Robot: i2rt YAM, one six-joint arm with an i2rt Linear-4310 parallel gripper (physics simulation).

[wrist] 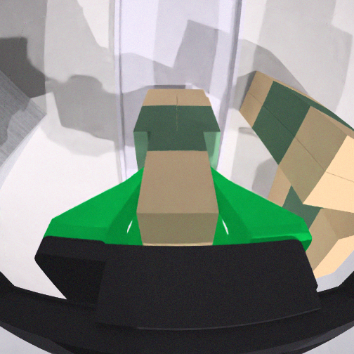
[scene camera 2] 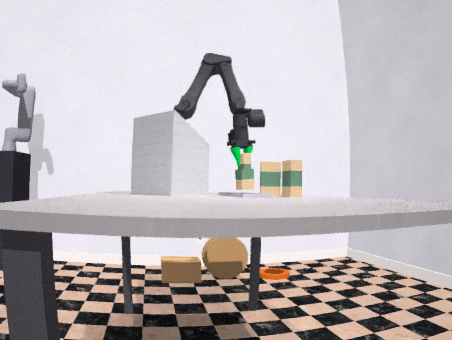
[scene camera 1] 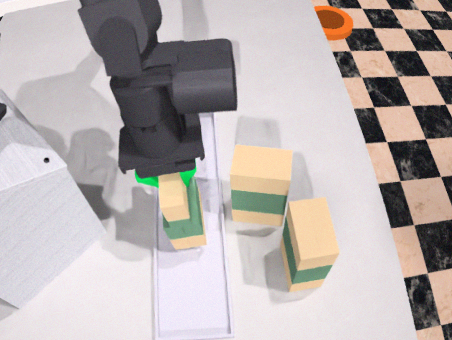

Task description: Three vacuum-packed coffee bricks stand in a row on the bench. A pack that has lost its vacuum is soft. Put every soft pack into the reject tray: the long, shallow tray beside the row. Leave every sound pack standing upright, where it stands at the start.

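Seen in the pictures: gripper, between the fingertips: [scene camera 2: 242, 166] [scene camera 1: 176, 184]; arm's base, origin of its link: [scene camera 2: 171, 131].
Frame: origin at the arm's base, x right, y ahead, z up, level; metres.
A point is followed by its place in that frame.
Observation:
My gripper [scene camera 1: 170, 177] {x -0.029, y 0.284, z -0.129 m} [scene camera 2: 243, 156] [wrist: 176, 174] is shut on a tan and green coffee pack [scene camera 1: 184, 229] {x 0.028, y 0.299, z -0.153 m} [scene camera 2: 245, 175] {x 0.030, y 0.288, z -0.166 m} [wrist: 175, 119]. The pack is upright; its upper part is narrow between the green fingers and its lower part is wider. It hangs a little above the long, shallow reject tray [scene camera 1: 192, 300] {x 0.104, y 0.307, z -0.244 m} [scene camera 2: 260, 195] {x 0.164, y 0.323, z -0.238 m} [wrist: 142, 30]. A second pack [scene camera 1: 259, 165] {x -0.050, y 0.397, z -0.107 m} [scene camera 2: 270, 179] {x -0.031, y 0.397, z -0.178 m} [wrist: 285, 117] stands upright right of the tray, its broad side towards scene camera 1. A third pack [scene camera 1: 313, 232] {x 0.046, y 0.467, z -0.107 m} [scene camera 2: 292, 179] {x 0.081, y 0.458, z -0.180 m} [wrist: 332, 245] stands upright beyond it, at a different angle.
A large grey box [scene camera 1: 45, 235] {x 0.062, y 0.100, z -0.137 m} [scene camera 2: 152, 155] {x 0.091, y -0.056, z -0.104 m} [wrist: 15, 120] with a sloped top stands on the bench [scene camera 2: 320, 220] {x 0.960, y 0.253, z -0.251 m} left of the tray. The bench's right edge lies beyond the standing packs. An orange ring [scene camera 1: 345, 30] [scene camera 2: 275, 277] lies on the floor.

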